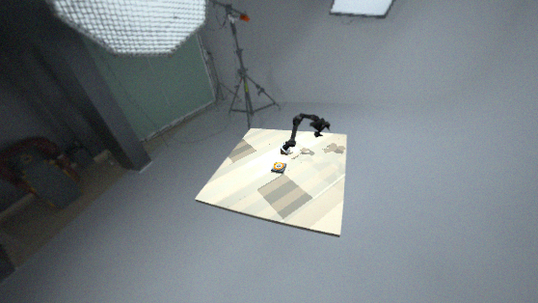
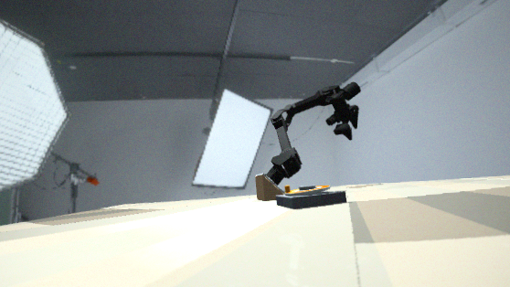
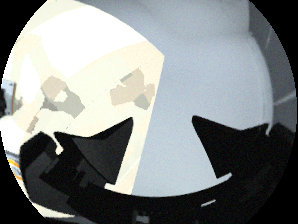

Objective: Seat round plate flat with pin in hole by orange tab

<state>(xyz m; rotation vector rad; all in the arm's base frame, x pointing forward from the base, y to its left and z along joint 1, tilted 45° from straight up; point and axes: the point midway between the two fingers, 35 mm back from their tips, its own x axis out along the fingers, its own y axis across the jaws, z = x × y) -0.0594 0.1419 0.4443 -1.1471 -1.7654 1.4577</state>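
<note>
Now: gripper tip 36 cm short of the round plate, 43 cm to the left of it and 21 cm above it. The rest, counted from my gripper tip: dark square base (36 cm ahead, 41 cm to the right, 22 cm below).
</note>
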